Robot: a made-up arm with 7 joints.
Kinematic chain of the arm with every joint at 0, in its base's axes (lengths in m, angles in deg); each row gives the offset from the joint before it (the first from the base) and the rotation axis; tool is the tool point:
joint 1: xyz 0 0 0.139 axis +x
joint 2: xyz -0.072 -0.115 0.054 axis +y
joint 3: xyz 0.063 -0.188 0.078 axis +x
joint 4: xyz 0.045 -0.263 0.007 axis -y
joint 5: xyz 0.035 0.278 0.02 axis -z
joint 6: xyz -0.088 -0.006 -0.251 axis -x
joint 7: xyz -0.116 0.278 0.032 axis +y
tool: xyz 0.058 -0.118 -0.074
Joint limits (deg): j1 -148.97..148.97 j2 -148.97..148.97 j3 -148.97..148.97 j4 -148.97..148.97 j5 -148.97..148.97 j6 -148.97..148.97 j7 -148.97..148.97
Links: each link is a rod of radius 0.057 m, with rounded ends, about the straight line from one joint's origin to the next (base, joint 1, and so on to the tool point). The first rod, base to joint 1, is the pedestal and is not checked.
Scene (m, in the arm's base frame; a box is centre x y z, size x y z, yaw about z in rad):
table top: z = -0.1
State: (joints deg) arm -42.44 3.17 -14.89 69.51 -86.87 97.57 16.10
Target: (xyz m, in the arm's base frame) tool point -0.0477 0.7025 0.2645
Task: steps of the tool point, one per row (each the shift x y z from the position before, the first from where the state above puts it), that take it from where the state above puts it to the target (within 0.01 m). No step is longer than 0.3 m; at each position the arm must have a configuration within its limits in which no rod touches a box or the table.
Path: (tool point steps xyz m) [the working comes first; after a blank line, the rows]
Joints at the target: -108.89 -46.24 -21.21 103.73 -101.31 103.72 27.74
Straight joint move there: clear.

1: -0.0235 0.2309 0.1179
2: -0.0673 0.2546 0.0223
3: -0.1057 0.2319 -0.0748
4: -0.1351 0.1679 -0.1510
5: -0.1522 0.0780 -0.1890

